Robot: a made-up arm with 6 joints.
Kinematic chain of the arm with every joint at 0, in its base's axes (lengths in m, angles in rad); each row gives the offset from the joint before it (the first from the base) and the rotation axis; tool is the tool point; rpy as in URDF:
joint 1: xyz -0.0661 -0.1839 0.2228 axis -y
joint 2: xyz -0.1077 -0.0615 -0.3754 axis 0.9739 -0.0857 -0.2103
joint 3: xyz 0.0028 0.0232 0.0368 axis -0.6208 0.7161 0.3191
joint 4: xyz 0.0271 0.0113 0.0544 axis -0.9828 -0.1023 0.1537
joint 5: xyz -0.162 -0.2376 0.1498 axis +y
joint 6: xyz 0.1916 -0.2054 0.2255 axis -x
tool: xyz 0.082 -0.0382 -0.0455 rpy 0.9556 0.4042 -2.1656
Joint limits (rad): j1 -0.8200..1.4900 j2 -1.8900..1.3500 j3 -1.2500..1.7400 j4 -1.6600..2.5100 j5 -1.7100..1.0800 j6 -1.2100..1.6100
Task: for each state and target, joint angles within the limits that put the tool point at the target. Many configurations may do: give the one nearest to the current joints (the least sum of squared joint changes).
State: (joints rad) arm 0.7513 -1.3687 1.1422 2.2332 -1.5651 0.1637
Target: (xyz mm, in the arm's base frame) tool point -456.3 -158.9 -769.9
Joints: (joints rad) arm 0.4232 -1.6979 1.1211 2.3338 -1.4011 0.1938
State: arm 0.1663 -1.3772 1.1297 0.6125 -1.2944 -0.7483
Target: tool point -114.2 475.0 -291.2
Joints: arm -0.2049 -1.2835 1.0179 0.4798 -1.1999 -0.8508
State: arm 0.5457 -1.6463 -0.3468 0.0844 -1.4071 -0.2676
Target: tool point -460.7 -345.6 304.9
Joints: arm 0.5161 -1.4441 -0.5371 -0.4238 -1.1855 -0.2951
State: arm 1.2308 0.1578 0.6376 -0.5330 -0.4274 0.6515
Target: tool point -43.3 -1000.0 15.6
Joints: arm 0.8089 0.8631 0.5405 -0.1369 -1.0230 1.0215
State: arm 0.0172 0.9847 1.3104 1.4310 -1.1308 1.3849
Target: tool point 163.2 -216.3 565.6
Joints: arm -0.2565 1.1323 1.3164 1.1203 -0.6307 1.2738
